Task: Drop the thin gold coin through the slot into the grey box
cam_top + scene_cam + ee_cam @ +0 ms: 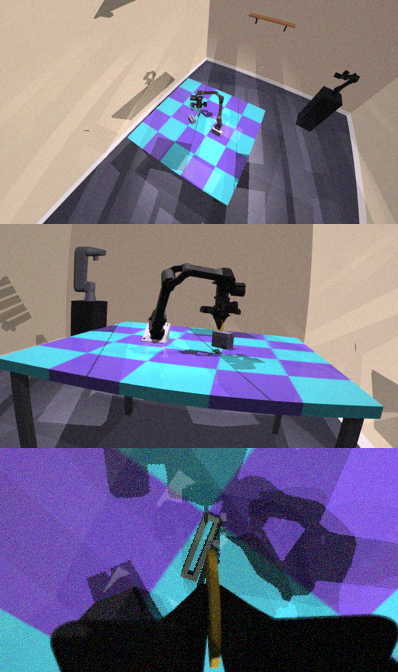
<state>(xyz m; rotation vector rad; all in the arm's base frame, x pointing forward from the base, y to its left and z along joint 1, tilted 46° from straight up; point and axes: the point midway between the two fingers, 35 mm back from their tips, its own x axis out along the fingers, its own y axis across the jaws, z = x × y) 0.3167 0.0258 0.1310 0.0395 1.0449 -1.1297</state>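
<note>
My gripper tip is 20 mm below the gold coin.
</note>
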